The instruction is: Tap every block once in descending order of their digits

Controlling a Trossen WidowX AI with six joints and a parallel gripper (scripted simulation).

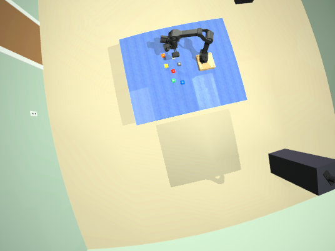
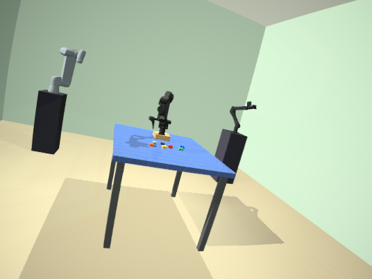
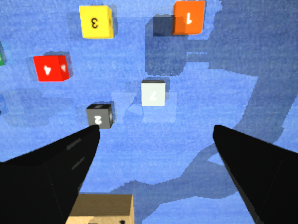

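Right now my gripper tip is 230 mm to the right of the green block, 120 mm above it and 50 mm short of it. From my gripper tip the other things lie so: dark grey block (120 mm below, 80 mm to the left, 40 mm behind); yellow block (120 mm below, 80 mm ahead, 70 mm to the left); orange block (120 mm below, 90 mm ahead, 40 mm to the right).
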